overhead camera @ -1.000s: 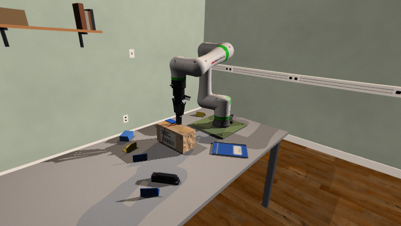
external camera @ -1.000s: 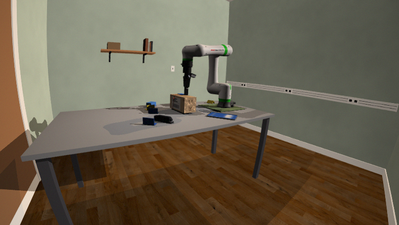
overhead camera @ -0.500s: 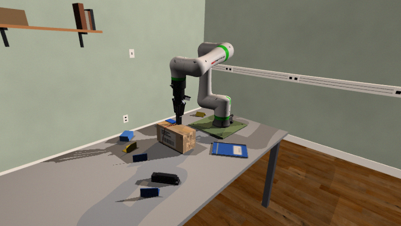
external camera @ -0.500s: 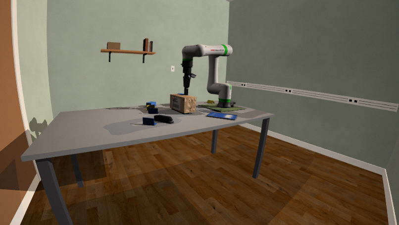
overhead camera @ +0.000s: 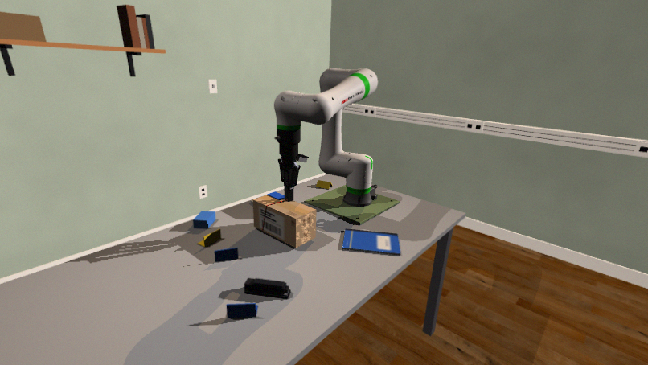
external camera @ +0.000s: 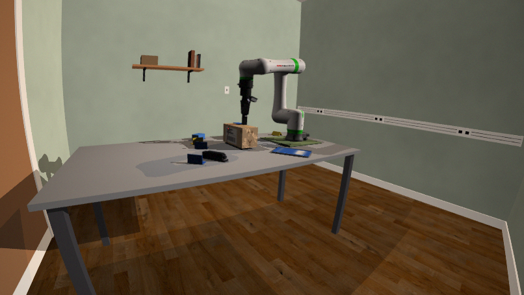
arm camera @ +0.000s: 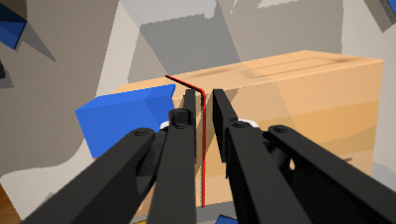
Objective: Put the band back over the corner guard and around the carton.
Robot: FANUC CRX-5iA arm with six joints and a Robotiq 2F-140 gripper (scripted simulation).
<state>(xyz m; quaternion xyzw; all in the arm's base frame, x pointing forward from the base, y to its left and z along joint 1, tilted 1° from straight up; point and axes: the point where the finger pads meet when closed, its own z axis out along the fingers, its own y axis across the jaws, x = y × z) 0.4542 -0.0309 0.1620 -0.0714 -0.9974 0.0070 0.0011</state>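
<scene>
Right now my hand is 10 cm above the brown carton, 5 cm short of it and 2 cm to the right of it.
</scene>
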